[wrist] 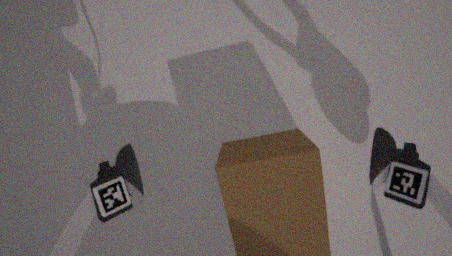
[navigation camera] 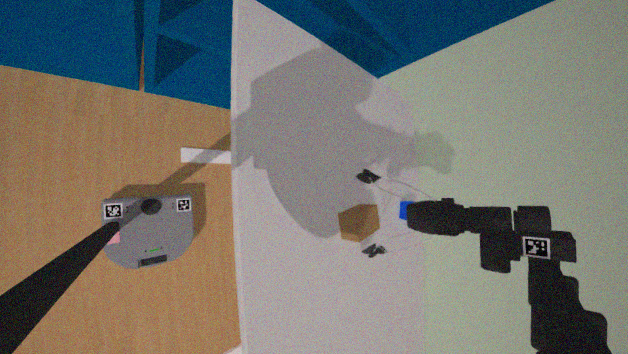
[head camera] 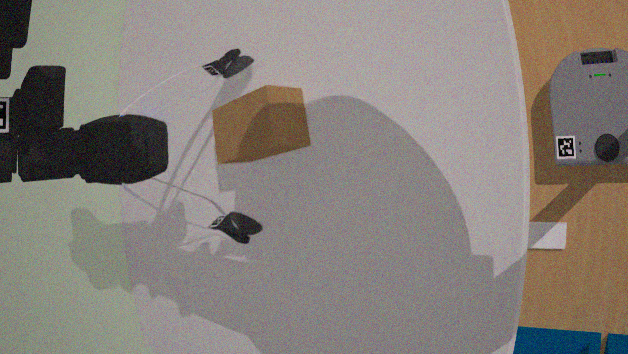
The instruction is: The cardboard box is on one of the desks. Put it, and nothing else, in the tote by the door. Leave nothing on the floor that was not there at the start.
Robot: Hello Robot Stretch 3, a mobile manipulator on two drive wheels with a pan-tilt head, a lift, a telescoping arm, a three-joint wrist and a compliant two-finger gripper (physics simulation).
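Pixels of known places: robot's base, origin of its link: [navigation camera: 151, 205] [head camera: 605, 146].
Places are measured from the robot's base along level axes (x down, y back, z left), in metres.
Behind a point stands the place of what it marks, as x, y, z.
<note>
The brown cardboard box [head camera: 270, 125] @(-1.000, 0.032, -0.336) [navigation camera: 357, 222] @(-1.000, 0.028, -0.337) [wrist: 277, 200] stands on the white desk [head camera: 400, 50] @(-0.950, 0.093, -0.219) [navigation camera: 295, 310] @(-0.950, 0.173, -0.200), partly in shadow. My gripper [head camera: 242, 145] @(-0.958, 0.022, -0.412) [navigation camera: 371, 213] @(-0.958, 0.022, -0.412) [wrist: 250, 156] @(-0.958, 0.022, -0.412) is wide open, its fingers spread on both sides of the near part of the box. In the wrist view the box lies between the two fingers, with a gap on each side, and its lower part is cut off by the frame's bottom edge. The height of the fingertips against the box is hard to tell. The tote does not show in these views.
A small blue object [navigation camera: 404, 210] @(-0.967, 0.051, -0.661) is partly hidden by the gripper body. Pale green surface [head camera: 60, 310] @(-1.142, -0.276, -0.893) [navigation camera: 525, 125] @(-1.305, -0.205, -0.892) borders the desk. My grey base [head camera: 580, 110] @(-0.160, 0.097, -0.075) [navigation camera: 170, 230] @(-0.160, 0.114, -0.070) is on the wooden floor [head camera: 575, 290] @(0.000, -0.449, -0.090) [navigation camera: 50, 150] @(-0.001, -0.266, 0.357). Blue structures [head camera: 555, 342] @(-0.077, -0.603, -0.130) [navigation camera: 190, 92] @(-0.077, -0.607, -0.180) stand beyond one end.
</note>
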